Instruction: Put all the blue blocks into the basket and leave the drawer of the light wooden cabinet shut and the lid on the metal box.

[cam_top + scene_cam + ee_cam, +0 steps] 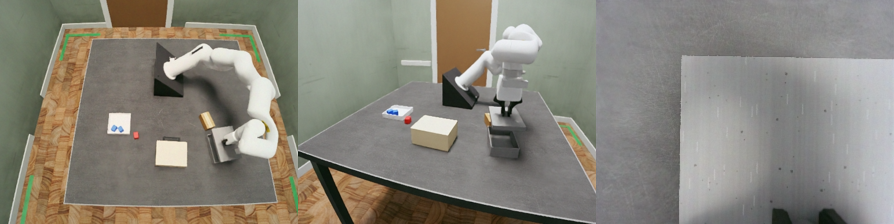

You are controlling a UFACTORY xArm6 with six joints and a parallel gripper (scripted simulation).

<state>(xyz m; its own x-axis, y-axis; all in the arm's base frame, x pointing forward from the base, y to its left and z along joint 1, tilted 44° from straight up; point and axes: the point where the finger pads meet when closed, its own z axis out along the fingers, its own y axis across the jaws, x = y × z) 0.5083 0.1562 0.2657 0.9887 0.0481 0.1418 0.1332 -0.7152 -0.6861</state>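
Now: hand 150 mm above the grey metal box. The rest, counted from my hand: flat lid (30 mm below); then light wooden cabinet (310 mm to the right, 130 mm below, 30 mm ahead); then brown cardboard box (180 mm behind, 140 mm below, 50 mm to the right).
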